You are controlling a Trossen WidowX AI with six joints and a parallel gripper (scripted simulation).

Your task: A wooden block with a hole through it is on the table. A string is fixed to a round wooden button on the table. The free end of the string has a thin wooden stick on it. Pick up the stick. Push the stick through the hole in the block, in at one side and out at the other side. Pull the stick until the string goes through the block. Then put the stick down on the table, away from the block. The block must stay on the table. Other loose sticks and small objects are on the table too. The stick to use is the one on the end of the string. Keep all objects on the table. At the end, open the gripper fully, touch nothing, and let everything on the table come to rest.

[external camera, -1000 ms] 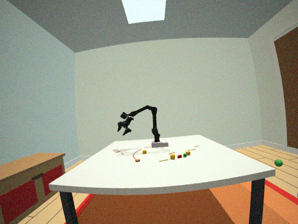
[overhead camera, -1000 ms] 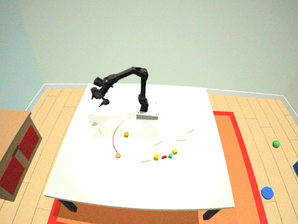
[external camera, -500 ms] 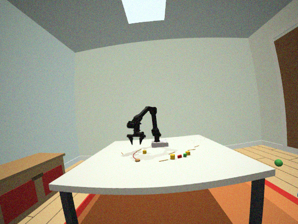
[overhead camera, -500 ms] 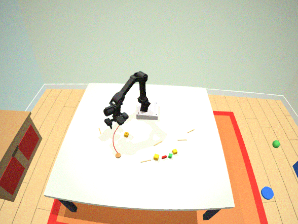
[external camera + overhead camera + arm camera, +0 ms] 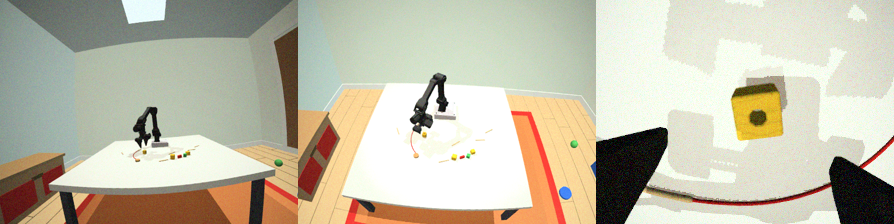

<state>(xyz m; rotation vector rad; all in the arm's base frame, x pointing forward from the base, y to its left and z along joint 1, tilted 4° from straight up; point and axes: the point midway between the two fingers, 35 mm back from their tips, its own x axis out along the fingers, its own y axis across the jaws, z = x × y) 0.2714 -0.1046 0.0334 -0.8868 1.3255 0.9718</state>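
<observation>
The yellow block lies 10 mm to the left of my gripper tip and 50 mm below it. Round my gripper tip: thin wooden stick: 100 mm behind, 80 mm to the right, 60 mm below; then red block: 160 mm ahead, 320 mm to the left, 50 mm below; then round wooden button: 200 mm ahead, 10 mm to the right, 60 mm below.
</observation>
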